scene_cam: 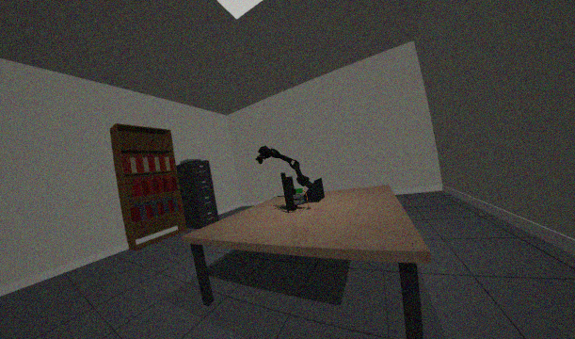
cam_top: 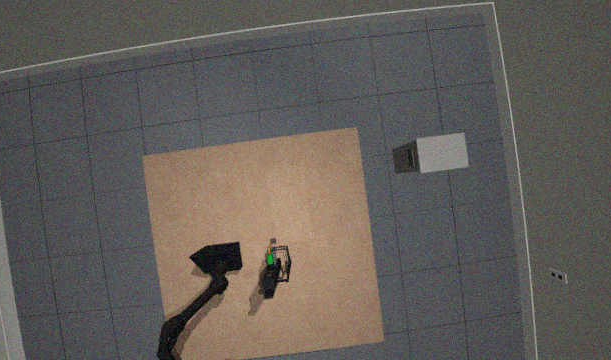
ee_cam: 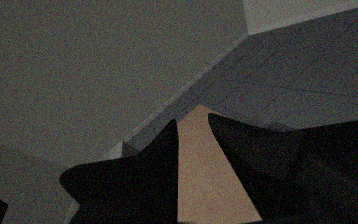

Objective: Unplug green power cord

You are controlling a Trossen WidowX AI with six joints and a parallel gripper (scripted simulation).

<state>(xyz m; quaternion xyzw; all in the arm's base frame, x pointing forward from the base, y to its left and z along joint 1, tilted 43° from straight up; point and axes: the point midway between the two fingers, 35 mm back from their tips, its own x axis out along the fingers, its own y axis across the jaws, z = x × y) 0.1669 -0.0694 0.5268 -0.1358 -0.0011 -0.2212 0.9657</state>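
My gripper tip is 380 mm to the right of the green plug, 320 mm above it and 100 mm short of it. Round my gripper tip: black power strip: 340 mm below, 310 mm to the left, 90 mm ahead.
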